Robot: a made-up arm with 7 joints. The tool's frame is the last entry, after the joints.
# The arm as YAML. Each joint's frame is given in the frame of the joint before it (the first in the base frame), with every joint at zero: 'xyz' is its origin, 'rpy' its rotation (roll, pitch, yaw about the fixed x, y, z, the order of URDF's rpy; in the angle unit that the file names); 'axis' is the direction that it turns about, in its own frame. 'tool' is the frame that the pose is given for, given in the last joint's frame.
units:
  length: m
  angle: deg
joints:
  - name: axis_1
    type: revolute
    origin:
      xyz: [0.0, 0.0, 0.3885]
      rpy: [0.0, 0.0, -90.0]
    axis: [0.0, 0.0, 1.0]
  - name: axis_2
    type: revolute
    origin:
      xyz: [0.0, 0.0, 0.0]
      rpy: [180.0, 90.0, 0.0]
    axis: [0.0, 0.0, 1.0]
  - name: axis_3
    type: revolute
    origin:
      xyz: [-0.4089, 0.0, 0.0]
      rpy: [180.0, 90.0, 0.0]
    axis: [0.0, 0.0, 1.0]
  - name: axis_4
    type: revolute
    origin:
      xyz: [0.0, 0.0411, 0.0]
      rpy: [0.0, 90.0, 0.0]
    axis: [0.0, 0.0, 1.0]
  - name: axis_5
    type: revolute
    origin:
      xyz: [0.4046, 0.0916, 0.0]
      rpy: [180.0, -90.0, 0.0]
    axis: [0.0, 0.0, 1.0]
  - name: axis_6
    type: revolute
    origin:
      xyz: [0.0, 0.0, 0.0]
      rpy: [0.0, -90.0, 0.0]
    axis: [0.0, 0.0, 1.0]
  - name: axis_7
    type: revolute
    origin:
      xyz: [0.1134, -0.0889, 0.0]
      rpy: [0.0, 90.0, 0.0]
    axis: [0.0, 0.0, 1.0]
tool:
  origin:
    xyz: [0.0, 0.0, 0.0]
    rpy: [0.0, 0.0, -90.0]
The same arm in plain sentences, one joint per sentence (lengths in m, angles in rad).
The arm has seven revolute joints in a row. What follows holds with every joint at zero, and every direction is one of the base frame's. Joint 1 is mounted 0.3885 m along +z from the base frame's origin and rotates about +z. Joint 2 is mounted at the same point as joint 1 and rotates about +y. Joint 3 is mounted 0.4089 m along +z from joint 2 and rotates about +z. Joint 4 is mounted 0.0411 m along +x from joint 3 and rotates about -y. Joint 5 is mounted 0.0916 m along +x and 0.4046 m along -z from joint 4 and rotates about -z. Joint 6 is mounted at the same point as joint 5 and rotates about +y. Joint 7 is mounted 0.0889 m along +x and 0.1134 m along -z from joint 6 and rotates about -z. The tool frame, which is the frame that the pose is given for, is mounted at the same point as joint 7; its axes are the base frame's turned by roll 3.1416, pitch 0.0000 and yaw 0.0000 rad (as in URDF: about the fixed x, then y, then z).
